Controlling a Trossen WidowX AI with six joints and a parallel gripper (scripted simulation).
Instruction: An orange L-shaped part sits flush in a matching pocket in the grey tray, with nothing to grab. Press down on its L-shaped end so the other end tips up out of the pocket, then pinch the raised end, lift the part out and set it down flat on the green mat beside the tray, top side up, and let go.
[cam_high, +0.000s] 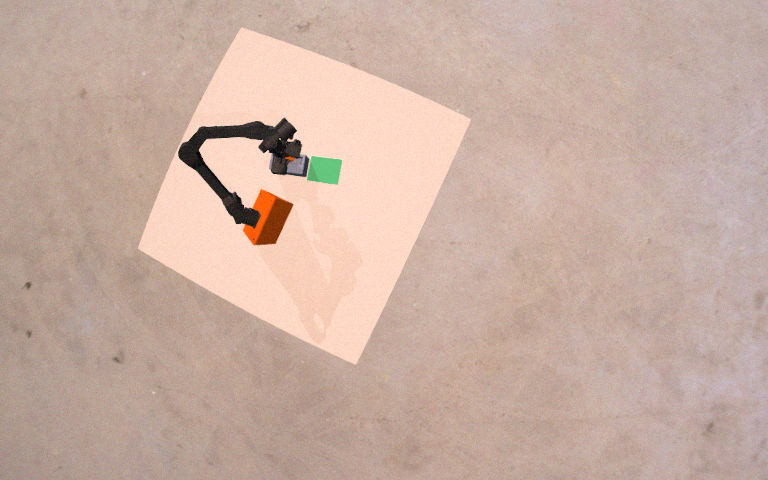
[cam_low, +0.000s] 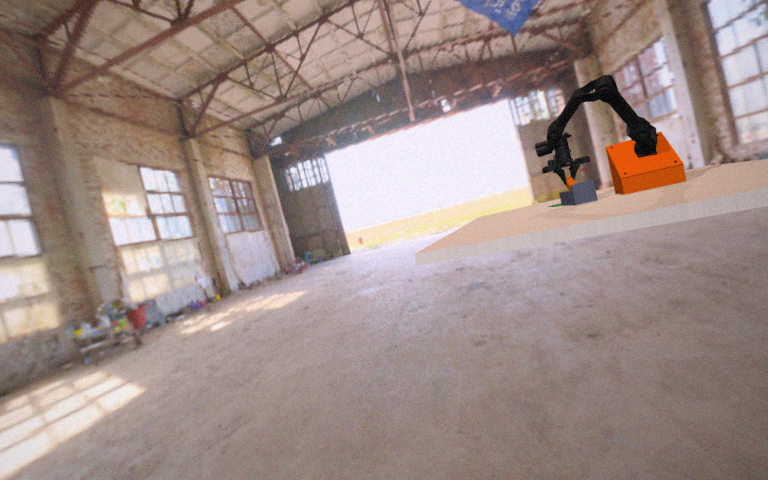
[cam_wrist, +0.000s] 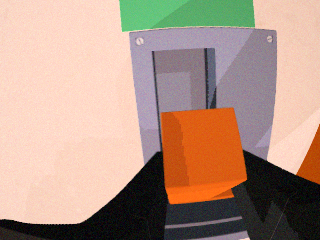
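Right now the green mat is 140 mm to the right of my gripper tip, 110 mm below it and 40 mm ahead of it. Round my gripper tip: orange L-shaped part (30 mm to the left, 30 mm below, 30 mm behind).
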